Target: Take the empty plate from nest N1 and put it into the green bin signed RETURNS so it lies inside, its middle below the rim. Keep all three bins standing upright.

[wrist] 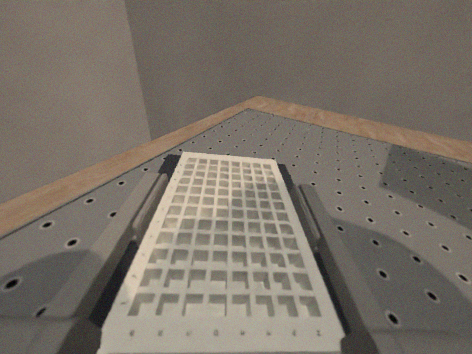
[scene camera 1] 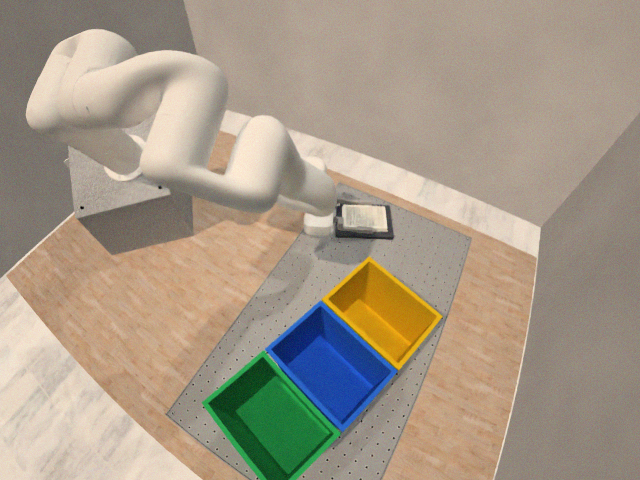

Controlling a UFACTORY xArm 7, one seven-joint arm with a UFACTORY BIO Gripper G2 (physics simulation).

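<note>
A well plate (scene camera 1: 354,215) is visible, and the wrist view shows the well plate (wrist: 225,257) too. There is a blue bin (scene camera 1: 340,374), which is out of frame in the wrist view, and a yellow bin (scene camera 1: 393,320), which is out of frame in the wrist view as well. A dark nest (wrist: 109,294) is also in the scene. The gripper (scene camera 1: 372,217) appears in the wrist view (wrist: 230,187) too.
</note>
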